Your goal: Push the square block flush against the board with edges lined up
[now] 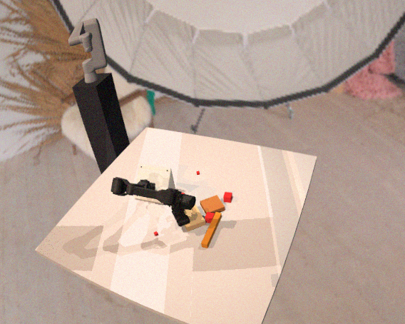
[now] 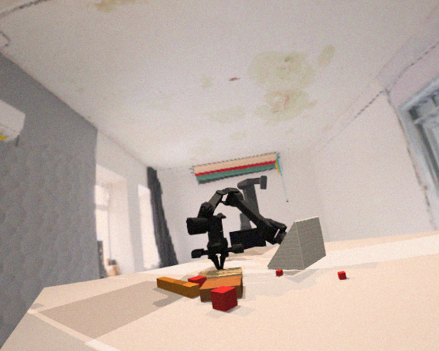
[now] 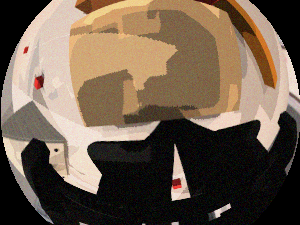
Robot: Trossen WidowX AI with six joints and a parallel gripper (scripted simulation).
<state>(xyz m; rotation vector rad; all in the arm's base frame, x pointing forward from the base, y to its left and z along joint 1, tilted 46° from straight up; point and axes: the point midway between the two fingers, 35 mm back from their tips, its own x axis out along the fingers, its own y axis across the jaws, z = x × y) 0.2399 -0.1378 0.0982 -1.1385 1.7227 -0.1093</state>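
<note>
My gripper tip is 180 mm short of the long board, 20 mm to the left of it and 10 mm below it. Also, from my gripper tip: cream flat block: 40 mm ahead, 40 mm to the left, 10 mm above; flat orange square block: 130 mm ahead, 140 mm to the left, 10 mm above.
</note>
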